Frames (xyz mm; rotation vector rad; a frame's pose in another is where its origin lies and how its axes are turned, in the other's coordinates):
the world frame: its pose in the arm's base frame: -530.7 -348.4 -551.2 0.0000 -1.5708 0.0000
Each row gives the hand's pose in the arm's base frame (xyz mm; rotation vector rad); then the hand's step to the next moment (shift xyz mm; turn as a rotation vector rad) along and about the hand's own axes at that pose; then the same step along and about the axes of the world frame.
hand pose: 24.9 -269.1 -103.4 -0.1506 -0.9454 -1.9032
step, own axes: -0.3 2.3 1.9 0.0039 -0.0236 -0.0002
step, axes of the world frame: 2.4 1.0 -1.5 -0.0112 0.0025 0.0210
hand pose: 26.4 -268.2 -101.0 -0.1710 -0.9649 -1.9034
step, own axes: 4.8 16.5 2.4 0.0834 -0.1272 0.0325
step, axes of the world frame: 13.0 -5.4 -10.1 -0.0071 -0.0067 0.1552
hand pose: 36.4 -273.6 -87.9 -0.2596 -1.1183 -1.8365
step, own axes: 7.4 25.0 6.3 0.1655 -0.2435 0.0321
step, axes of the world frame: 22.5 -3.2 -14.3 -0.0272 -0.0399 0.2922
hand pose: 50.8 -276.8 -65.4 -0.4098 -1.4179 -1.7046
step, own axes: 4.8 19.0 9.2 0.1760 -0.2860 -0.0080
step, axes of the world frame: 18.2 6.8 -9.5 -0.0588 -0.0815 0.3205
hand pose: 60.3 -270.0 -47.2 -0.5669 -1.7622 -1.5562
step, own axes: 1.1 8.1 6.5 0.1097 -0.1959 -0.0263
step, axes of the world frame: 6.0 7.7 -3.7 -0.0478 -0.0747 0.2079
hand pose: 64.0 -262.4 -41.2 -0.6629 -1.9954 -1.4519
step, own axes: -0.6 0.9 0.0 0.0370 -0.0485 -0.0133
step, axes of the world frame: 0.2 0.2 -1.0 -0.0033 -0.0244 0.0574
